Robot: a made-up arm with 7 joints.
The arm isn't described. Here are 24 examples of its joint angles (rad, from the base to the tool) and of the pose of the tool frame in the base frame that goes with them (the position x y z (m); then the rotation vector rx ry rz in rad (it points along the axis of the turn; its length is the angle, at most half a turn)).
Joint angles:
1: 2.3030 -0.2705 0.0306 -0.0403 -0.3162 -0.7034 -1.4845
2: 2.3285 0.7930 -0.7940 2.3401 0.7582 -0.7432 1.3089
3: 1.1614 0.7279 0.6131 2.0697 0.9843 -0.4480 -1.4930
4: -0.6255 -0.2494 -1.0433 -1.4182 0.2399 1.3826 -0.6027
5: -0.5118 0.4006 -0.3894 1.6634 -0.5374 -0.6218 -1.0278
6: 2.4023 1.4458 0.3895 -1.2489 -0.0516 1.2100 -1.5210
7: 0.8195 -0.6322 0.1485 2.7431 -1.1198 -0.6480 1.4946
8: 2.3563 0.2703 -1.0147 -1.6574 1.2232 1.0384 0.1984
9: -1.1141 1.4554 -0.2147 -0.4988 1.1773 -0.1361 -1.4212
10: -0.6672 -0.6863 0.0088 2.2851 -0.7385 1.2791 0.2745
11: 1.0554 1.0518 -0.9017 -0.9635 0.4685 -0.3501 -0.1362
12: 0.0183 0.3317 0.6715 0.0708 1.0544 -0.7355 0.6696
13: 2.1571 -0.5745 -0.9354 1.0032 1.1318 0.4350 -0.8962
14: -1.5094 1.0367 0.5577 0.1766 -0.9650 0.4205 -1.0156
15: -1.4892 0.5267 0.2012 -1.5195 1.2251 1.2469 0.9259
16: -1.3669 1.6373 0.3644 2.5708 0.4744 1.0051 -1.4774
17: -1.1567 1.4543 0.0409 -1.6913 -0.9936 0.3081 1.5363
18: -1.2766 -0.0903 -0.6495 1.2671 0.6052 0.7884 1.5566
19: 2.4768 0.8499 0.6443 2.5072 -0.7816 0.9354 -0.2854
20: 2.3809 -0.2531 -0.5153 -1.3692 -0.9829 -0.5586 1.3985
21: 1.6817 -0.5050 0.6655 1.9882 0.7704 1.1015 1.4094
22: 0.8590 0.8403 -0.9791 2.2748 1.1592 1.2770 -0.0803
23: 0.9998 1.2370 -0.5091 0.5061 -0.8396 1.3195 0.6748
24: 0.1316 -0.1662 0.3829 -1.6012 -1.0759 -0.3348 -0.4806
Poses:
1: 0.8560 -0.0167 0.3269 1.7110 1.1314 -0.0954
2: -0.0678 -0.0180 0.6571 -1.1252 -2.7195 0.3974
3: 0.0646 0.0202 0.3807 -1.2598 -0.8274 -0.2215
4: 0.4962 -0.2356 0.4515 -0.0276 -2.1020 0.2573
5: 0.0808 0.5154 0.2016 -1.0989 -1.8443 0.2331
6: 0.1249 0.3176 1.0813 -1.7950 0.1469 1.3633
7: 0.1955 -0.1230 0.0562 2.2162 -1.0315 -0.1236
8: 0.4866 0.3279 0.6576 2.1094 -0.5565 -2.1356
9: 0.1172 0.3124 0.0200 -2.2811 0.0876 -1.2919
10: 0.2812 0.4369 0.4182 0.6523 0.3874 1.7051
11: 0.5478 -0.3128 0.6457 -0.2889 1.3134 -0.3087
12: 0.6298 0.1378 0.1773 0.7690 0.3264 1.5606
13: 0.5925 -0.1218 0.4037 0.7306 2.6516 0.2612
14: 0.4171 0.7411 0.3801 -1.7436 -0.1903 0.8470
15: 0.2881 0.4852 0.0866 1.3019 -0.4699 -1.6809
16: -0.0437 0.0597 0.5512 -0.3577 0.2466 0.5976
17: -0.0822 -0.1099 -0.0260 -1.0104 -1.9252 2.0202
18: 0.5043 0.4467 0.4699 1.2186 0.2694 1.1371
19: -0.0952 -0.0731 0.5446 0.4377 1.7363 -1.2927
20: 0.6856 0.4107 0.8267 -0.8478 0.4230 -0.5716
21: 0.2577 -0.0395 0.2609 0.0322 1.8881 1.4498
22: -0.0402 -0.1349 0.5217 2.0044 1.1455 -0.6830
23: 0.0670 -0.4827 0.3528 -0.9379 0.7585 -1.7788
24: 0.5938 -0.2970 0.0202 -2.5369 1.2851 -0.0872
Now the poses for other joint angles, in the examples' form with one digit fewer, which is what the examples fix.
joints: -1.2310 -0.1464 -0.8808 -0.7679 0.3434 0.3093 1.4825
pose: 0.636 -0.066 0.250 1.312 0.237 -0.656
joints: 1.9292 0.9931 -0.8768 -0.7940 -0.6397 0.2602 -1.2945
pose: 0.645 -0.046 0.952 -0.335 0.222 0.463
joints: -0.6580 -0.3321 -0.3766 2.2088 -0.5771 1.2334 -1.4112
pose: 0.194 0.456 0.336 -2.013 -0.801 -1.741
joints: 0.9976 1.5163 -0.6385 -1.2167 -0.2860 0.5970 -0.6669
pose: 0.388 -0.343 0.828 -0.350 0.087 0.045
